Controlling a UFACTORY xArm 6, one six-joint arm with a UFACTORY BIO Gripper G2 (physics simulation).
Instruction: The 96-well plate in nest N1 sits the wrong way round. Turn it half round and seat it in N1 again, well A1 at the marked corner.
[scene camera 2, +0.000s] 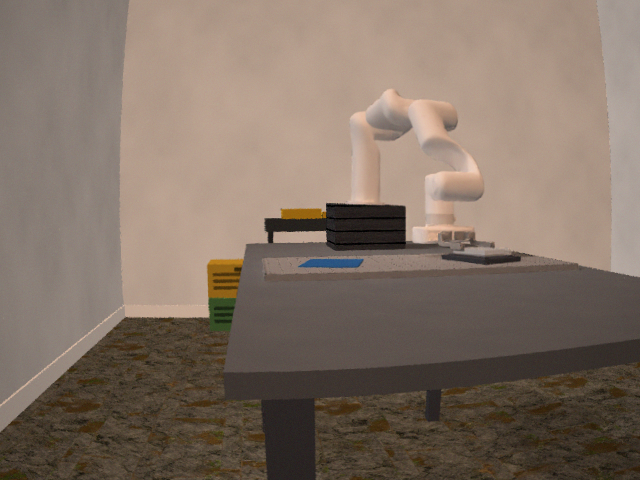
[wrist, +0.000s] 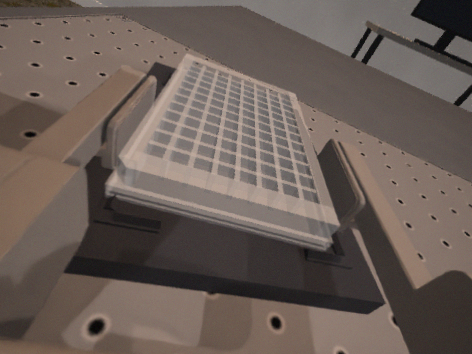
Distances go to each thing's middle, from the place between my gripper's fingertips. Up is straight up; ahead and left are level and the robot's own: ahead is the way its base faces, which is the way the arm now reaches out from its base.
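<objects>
96-well plate (wrist: 218, 146): from my hand, 20 mm ahead, 10 mm below.
</objects>
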